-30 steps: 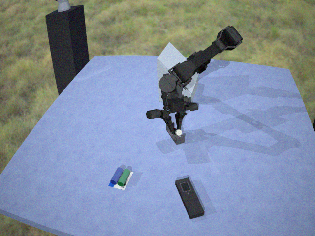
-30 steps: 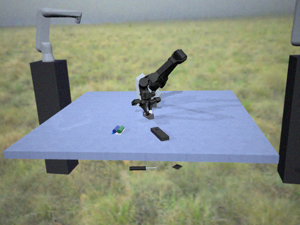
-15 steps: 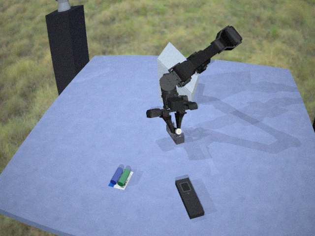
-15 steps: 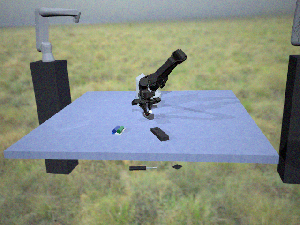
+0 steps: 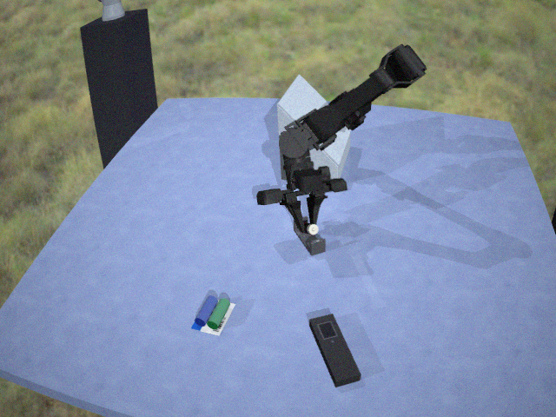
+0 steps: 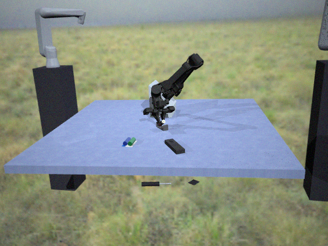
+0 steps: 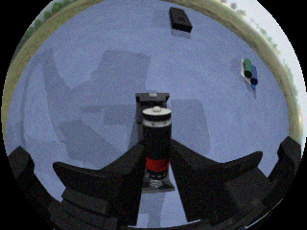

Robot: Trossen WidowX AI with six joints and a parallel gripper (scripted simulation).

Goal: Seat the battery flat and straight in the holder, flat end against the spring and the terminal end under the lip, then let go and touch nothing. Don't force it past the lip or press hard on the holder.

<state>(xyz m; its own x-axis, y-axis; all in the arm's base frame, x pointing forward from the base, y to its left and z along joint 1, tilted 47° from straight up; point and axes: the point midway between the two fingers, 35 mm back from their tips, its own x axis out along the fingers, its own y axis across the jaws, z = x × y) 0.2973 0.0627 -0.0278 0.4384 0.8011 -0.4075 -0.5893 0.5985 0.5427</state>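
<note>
My gripper tip is now 10 mm below the battery. Also, from my gripper tip: black remote-like slab 300 mm ahead, 120 mm to the left, 10 mm below.
</note>
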